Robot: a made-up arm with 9 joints. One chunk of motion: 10 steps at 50 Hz.
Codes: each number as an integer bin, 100 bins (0 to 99) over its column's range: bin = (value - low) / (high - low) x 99, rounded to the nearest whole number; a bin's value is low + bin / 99 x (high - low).
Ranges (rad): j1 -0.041..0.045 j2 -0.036..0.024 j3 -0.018..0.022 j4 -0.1..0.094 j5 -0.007..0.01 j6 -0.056..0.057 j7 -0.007..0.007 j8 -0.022..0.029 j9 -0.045..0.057
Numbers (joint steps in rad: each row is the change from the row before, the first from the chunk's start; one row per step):
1: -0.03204 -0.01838 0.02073 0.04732 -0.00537 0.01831 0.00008 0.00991 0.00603
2: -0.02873 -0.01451 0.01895 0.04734 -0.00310 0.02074 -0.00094 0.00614 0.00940
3: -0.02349 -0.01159 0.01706 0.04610 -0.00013 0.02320 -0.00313 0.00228 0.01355
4: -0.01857 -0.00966 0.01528 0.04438 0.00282 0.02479 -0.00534 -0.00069 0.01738
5: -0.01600 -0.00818 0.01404 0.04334 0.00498 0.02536 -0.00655 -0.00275 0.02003
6: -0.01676 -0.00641 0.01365 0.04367 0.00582 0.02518 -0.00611 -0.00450 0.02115
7: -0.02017 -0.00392 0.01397 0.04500 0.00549 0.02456 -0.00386 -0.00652 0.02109
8: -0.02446 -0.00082 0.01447 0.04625 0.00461 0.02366 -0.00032 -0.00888 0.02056
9: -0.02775 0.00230 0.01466 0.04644 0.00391 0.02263 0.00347 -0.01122 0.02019
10: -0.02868 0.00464 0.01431 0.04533 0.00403 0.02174 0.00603 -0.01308 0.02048
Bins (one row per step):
1: 10 29 96 75 9 65 50 62 50
2: 14 35 91 75 23 67 43 55 53
3: 20 40 87 75 40 69 27 47 57
4: 26 43 82 74 57 71 12 41 61
5: 29 46 79 73 70 71 3 37 63
6: 28 49 78 73 75 71 6 34 64
7: 24 53 79 74 73 71 22 30 64
8: 19 58 80 75 68 70 47 25 64
9: 15 63 81 75 64 69 74 21 63
10: 14 67 80 74 64 68 92 17 64

